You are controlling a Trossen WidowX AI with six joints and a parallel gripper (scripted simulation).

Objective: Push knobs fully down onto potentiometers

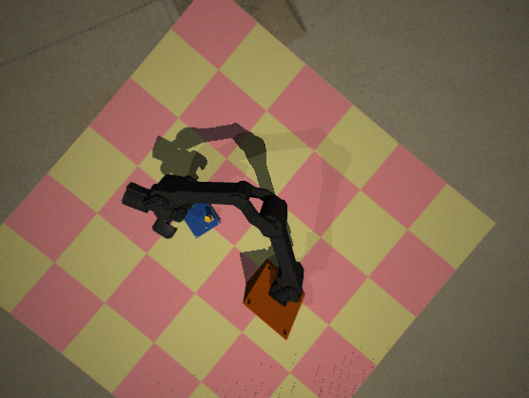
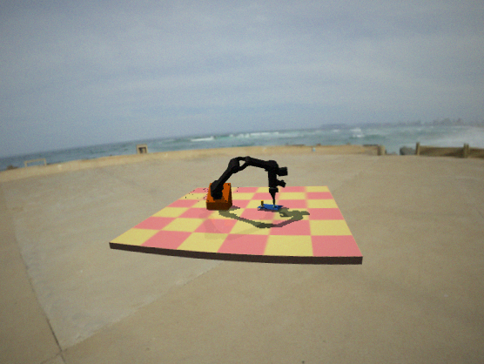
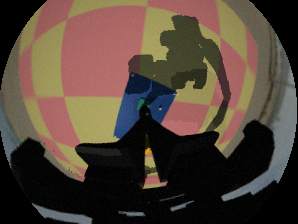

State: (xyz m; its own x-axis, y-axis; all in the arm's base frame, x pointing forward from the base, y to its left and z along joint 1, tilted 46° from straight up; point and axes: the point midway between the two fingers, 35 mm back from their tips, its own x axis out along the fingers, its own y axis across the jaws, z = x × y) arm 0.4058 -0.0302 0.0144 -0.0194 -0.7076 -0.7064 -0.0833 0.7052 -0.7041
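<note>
Right now my gripper tip is 1 cm above the dark knob. From my gripper tip the other things lie so: yellow knob 8 cm behind, 2 cm below, 1 cm to the right.
</note>
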